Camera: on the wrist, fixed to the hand. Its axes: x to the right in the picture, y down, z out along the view.
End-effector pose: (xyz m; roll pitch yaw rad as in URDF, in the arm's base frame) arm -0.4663 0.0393 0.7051 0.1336 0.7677 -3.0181
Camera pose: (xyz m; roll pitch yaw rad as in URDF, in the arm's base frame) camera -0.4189 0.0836 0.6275 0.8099 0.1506 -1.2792
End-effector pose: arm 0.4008 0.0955 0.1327 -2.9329 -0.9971 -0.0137
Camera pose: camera 0.3303 0.1276 0.1977 -2.1109 -0.0685 -1.7184
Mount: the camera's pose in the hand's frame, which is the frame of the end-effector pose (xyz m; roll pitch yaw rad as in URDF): 0.0161 -0.0501 -0.0864 0.0334 0.3583 1.5866
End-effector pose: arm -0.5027 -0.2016 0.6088 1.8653 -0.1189 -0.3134
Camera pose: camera -0.4549 -0.1149 0.5880 -1.0992 -1.4227 2.3812
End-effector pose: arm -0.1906 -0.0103 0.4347 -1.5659 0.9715 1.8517
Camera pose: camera -0.1212 0.0619 0.4494 1.8288 0.5432 -0.8737
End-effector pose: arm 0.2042 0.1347 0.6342 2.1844 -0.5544 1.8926
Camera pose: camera 0.1070 0.1118 0.6501 -1.9223 -0.9524 -0.7984
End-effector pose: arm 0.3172 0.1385 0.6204 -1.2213 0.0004 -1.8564
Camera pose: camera 0.2183 0.1507 0.6379 2.1257 1.5532 1.8122
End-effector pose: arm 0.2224 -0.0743 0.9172 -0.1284 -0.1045 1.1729
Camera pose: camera 0.2878 -0.0755 0.8400 -0.0825 0.4855 2.7052
